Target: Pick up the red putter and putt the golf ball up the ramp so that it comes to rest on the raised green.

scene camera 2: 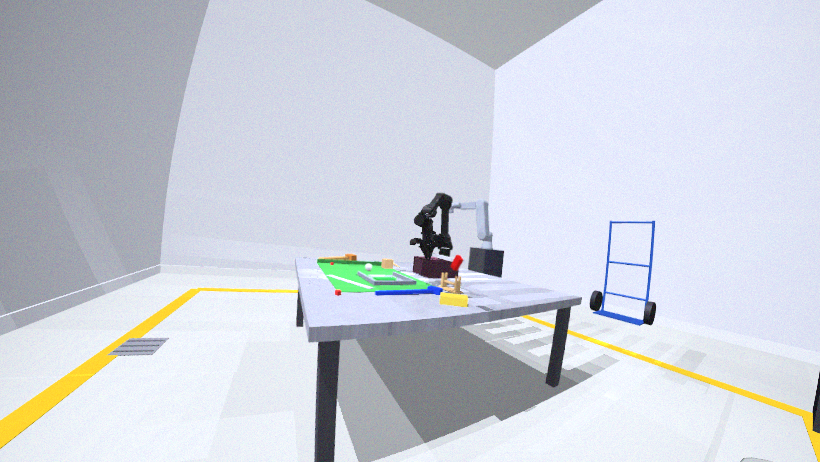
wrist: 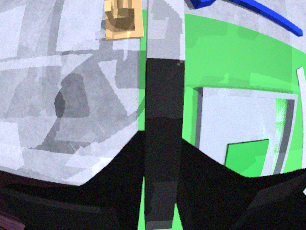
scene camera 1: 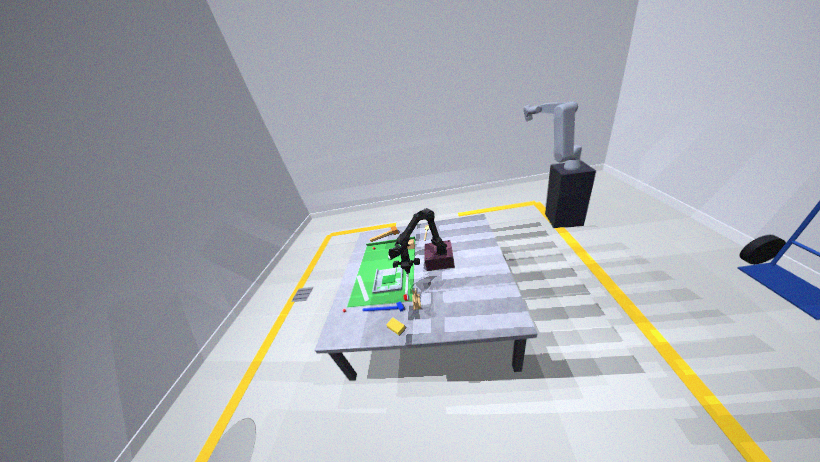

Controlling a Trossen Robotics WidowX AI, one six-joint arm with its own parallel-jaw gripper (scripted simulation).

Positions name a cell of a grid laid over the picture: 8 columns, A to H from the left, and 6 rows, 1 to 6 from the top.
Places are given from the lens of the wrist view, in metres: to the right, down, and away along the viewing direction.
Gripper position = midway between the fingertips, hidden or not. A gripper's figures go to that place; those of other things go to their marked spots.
my gripper (wrist: E4): 0.00, 0.01, 0.10
grey-framed platform (wrist: F4): 0.12, 0.02, 0.23
